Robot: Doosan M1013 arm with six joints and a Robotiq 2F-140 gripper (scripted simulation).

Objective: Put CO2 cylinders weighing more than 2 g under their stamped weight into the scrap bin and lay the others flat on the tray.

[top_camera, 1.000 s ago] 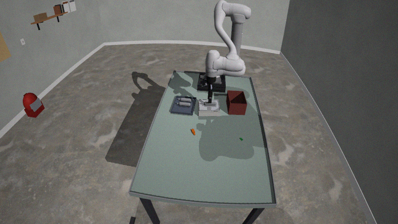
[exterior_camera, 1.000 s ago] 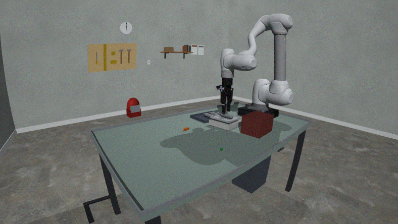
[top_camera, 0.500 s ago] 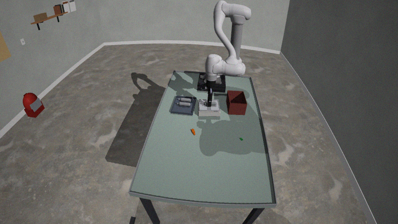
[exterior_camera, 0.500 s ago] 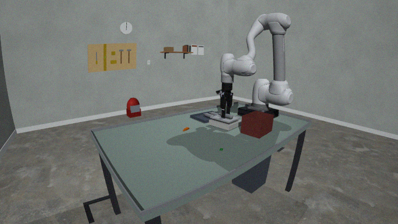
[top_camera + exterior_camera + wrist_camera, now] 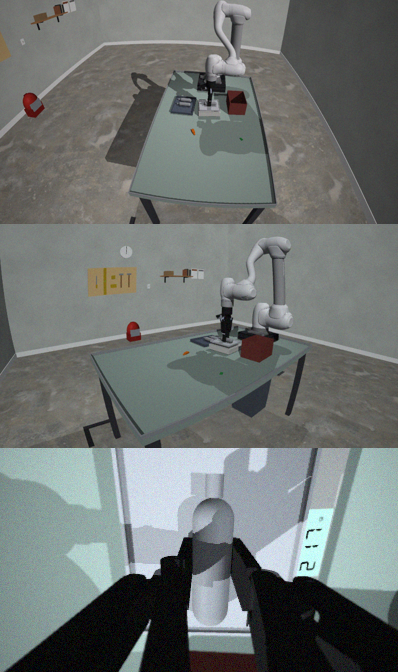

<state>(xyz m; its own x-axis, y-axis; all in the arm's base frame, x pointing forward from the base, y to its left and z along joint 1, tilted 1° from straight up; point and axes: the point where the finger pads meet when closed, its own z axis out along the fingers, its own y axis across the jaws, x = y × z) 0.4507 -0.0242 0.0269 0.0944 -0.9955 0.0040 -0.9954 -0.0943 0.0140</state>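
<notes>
My gripper is now 4 cm above the white scale plate. Round my hand: blue-grey tray (22 cm to the right, 9 cm below, 5 cm behind); white scale (6 cm below, 1 cm behind); red scrap bin (24 cm to the left, 7 cm below, 7 cm behind).
</notes>
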